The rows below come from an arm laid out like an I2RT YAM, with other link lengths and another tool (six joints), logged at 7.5 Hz.
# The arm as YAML. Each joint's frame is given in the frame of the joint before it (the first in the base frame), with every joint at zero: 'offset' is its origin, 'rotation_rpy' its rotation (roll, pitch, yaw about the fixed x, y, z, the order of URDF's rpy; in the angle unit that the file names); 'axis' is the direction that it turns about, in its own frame. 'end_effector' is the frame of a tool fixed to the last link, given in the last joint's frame.
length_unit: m
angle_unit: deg
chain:
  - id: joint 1
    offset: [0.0, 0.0, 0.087]
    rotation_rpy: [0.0, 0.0, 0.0]
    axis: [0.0, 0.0, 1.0]
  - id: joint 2
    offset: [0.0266, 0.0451, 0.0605]
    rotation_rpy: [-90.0, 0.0, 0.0]
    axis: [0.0, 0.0, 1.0]
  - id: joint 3
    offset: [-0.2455, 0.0, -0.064]
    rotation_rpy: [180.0, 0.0, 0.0]
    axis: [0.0, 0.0, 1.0]
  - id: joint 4
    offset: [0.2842, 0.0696, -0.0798]
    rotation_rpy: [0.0, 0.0, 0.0]
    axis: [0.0, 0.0, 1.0]
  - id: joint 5
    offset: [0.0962, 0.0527, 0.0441]
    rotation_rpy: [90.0, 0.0, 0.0]
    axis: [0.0, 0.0, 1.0]
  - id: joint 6
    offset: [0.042, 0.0, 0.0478]
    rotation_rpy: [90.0, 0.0, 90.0]
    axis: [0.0, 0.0, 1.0]
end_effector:
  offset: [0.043, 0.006, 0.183]
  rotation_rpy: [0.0, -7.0, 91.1]
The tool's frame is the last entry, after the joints.
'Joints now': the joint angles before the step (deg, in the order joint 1, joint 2, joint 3, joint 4, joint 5, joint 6). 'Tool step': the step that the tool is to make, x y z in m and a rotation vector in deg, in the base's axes. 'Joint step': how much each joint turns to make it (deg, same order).
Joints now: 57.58, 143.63, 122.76, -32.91, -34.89, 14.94
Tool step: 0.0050, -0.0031, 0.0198, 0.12, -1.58, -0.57
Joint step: -0.08, -2.28, -0.01, -1.57, 1.31, -0.44
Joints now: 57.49, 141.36, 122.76, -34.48, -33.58, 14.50
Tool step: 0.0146, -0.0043, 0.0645, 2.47, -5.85, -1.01
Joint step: -0.15, -6.80, -0.46, -2.10, 3.34, -1.88
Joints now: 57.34, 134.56, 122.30, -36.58, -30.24, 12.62
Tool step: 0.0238, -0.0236, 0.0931, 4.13, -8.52, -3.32
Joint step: -1.12, -11.66, -4.08, -0.43, 5.01, -2.09
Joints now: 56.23, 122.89, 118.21, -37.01, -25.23, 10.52
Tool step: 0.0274, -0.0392, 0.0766, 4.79, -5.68, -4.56
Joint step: -3.07, -10.84, -5.53, 1.63, 2.33, -0.59
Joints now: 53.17, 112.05, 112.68, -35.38, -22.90, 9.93
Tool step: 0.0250, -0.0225, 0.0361, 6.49, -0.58, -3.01
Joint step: -3.87, -5.93, -6.46, 7.14, -2.62, 2.89
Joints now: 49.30, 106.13, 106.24, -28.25, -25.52, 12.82
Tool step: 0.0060, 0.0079, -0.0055, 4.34, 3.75, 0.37
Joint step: -1.42, 0.58, -3.19, 6.78, -4.15, 4.82
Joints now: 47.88, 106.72, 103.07, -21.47, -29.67, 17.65
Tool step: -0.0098, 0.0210, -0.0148, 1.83, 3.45, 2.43
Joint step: 0.76, 2.94, 0.06, 3.61, -3.11, 3.21
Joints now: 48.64, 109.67, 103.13, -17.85, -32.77, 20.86
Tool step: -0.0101, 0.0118, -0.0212, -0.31, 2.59, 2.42
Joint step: 0.53, 2.41, 0.01, 0.98, -2.46, 0.94
